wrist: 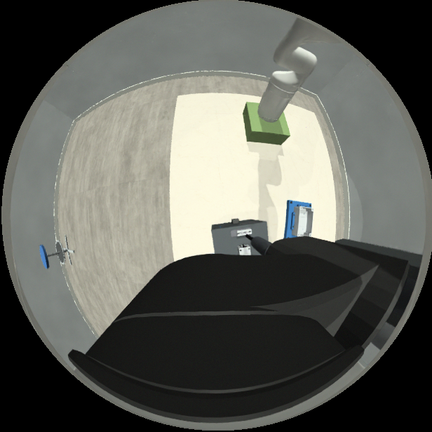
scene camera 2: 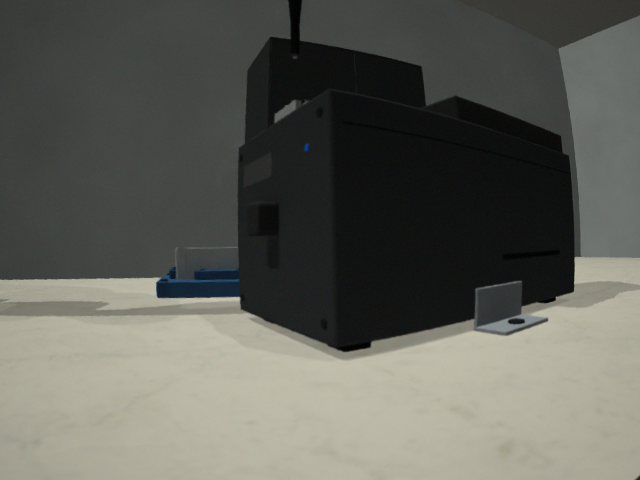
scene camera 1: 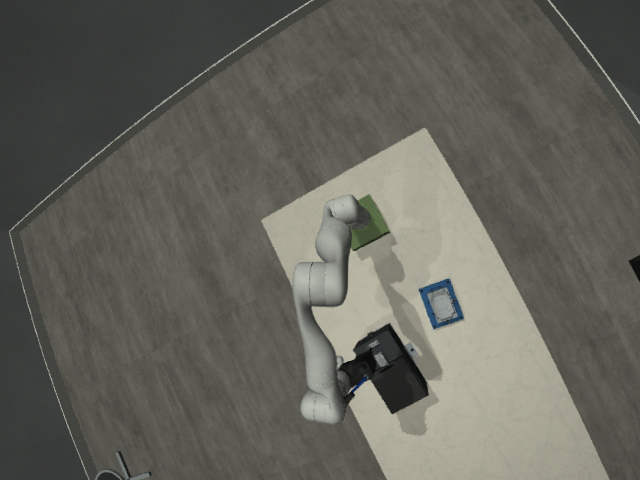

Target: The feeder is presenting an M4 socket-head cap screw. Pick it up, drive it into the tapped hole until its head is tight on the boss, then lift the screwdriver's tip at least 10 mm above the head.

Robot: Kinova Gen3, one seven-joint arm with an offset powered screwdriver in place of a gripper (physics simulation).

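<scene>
My screwdriver's tip (scene camera 2: 294,54) (wrist: 247,236) points down above the top of the black feeder (scene camera 1: 400,384) (scene camera 2: 413,232) (wrist: 225,242), apart from it. I see no screw hanging from the tip. In scene camera 1 the tool's black body (scene camera 1: 356,370) hides the tip. A light metal piece (scene camera 2: 287,111) (wrist: 244,232) sits on the feeder's top, below and close to the tip's line; a screw there is too small to make out. The pale box-shaped part (scene camera 1: 442,304) (scene camera 2: 206,258) (wrist: 303,221) lies on a blue fixture (scene camera 1: 447,323) (scene camera 2: 199,288) (wrist: 290,220); its tapped hole is not discernible.
A green block (scene camera 1: 377,227) (wrist: 265,137) is at the arm's base. A small grey angle bracket (scene camera 1: 410,349) (scene camera 2: 498,304) stands beside the feeder. The feeder's taller black rear box (scene camera 2: 310,72) rises near the tip. A blue disc (wrist: 44,256) on a stand is off the table.
</scene>
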